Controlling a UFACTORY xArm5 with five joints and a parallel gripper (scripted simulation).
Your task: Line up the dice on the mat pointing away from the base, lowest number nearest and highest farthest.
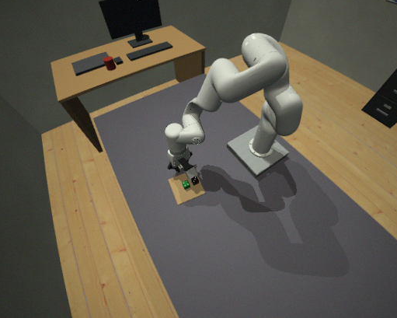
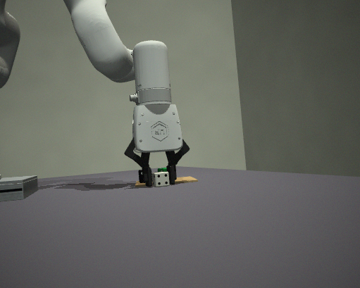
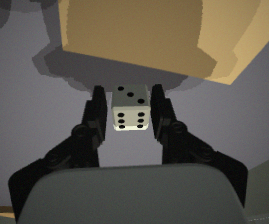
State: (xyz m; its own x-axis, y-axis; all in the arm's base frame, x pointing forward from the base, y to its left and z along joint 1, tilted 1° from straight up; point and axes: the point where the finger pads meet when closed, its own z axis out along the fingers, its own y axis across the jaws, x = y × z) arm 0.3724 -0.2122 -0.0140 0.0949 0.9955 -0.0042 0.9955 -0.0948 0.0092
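Now: hand 1 cm above the white die. The rest, counted from my hand: tan mat 9 cm to the left, 5 cm ahead, 2 cm below; green die 9 cm to the left, 5 cm ahead; black die 11 cm to the left.
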